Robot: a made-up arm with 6 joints.
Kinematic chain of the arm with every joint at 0, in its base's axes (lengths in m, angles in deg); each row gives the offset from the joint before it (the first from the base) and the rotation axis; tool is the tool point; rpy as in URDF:
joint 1: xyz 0 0 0.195 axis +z
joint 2: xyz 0 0 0 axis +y
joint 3: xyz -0.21 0 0.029 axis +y
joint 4: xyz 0.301 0 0.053 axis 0.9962 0 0.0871
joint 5: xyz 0 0 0 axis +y
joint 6: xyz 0.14 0 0.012 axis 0.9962 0 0.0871
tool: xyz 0 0 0 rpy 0 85 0
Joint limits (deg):
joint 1: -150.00..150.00
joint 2: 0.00..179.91
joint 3: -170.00..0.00
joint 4: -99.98..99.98
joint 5: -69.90..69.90
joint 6: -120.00..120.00
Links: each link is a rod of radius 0.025 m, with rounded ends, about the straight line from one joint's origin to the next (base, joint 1, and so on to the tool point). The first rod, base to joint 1, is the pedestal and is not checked.
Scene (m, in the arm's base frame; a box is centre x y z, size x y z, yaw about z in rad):
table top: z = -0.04
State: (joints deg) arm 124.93 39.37 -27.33 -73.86 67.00 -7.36
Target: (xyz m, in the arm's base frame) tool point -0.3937 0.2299 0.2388
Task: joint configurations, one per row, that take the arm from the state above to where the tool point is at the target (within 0.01 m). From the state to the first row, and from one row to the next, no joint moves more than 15 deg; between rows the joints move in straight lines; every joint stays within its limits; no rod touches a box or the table.
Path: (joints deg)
1: 129.94 50.18 -34.56 -73.85 53.77 -7.36
2: 134.96 60.99 -41.79 -73.84 40.54 -7.36
3: 139.97 71.80 -49.03 -73.82 27.31 -7.36
4: 144.99 82.61 -56.26 -73.81 14.09 -7.36
5: 150.00 93.42 -63.49 -73.80 0.86 -7.36

